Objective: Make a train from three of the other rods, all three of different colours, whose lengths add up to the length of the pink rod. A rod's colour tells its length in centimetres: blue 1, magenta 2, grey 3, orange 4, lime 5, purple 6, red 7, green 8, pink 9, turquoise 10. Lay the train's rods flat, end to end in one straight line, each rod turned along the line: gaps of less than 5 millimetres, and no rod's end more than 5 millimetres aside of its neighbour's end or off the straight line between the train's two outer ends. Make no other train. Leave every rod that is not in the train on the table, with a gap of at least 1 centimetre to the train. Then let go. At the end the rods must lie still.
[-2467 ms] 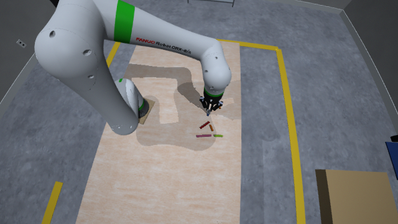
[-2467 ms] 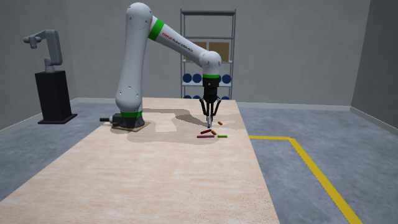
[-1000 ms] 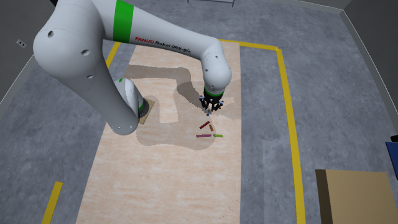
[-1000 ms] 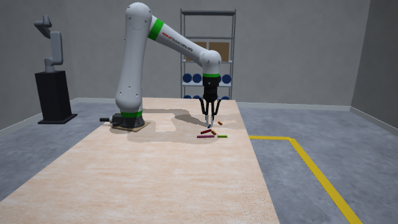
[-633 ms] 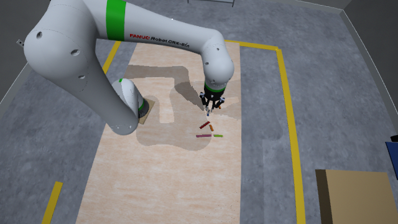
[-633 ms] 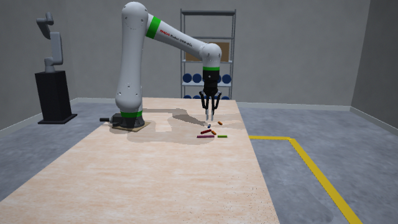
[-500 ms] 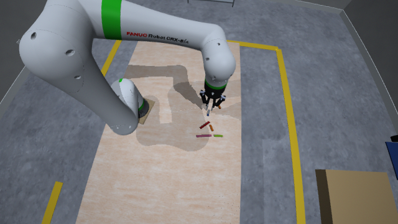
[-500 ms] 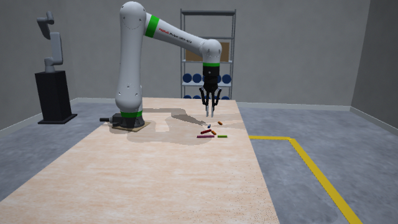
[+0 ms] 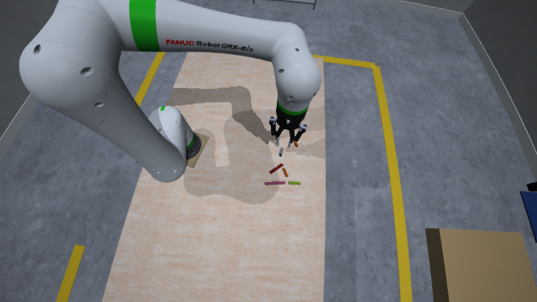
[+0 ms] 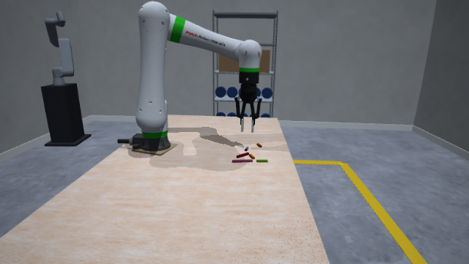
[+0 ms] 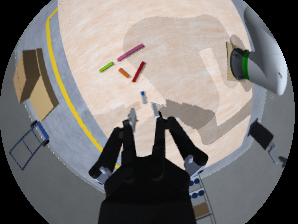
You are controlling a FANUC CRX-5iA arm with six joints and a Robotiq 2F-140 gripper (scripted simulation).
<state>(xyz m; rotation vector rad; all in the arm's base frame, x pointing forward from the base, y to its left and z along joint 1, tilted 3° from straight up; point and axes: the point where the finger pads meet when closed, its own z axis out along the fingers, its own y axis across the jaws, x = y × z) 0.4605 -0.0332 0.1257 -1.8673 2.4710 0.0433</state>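
Right now my hand is 160 mm to the left of the lime rod, 120 mm above it and 50 mm short of it. From my hand the other things lie so: grey rod: 120 mm below; then blue rod: 120 mm below, 20 mm to the right, 10 mm behind; then red rod: 120 mm below, 90 mm to the right, 30 mm behind.
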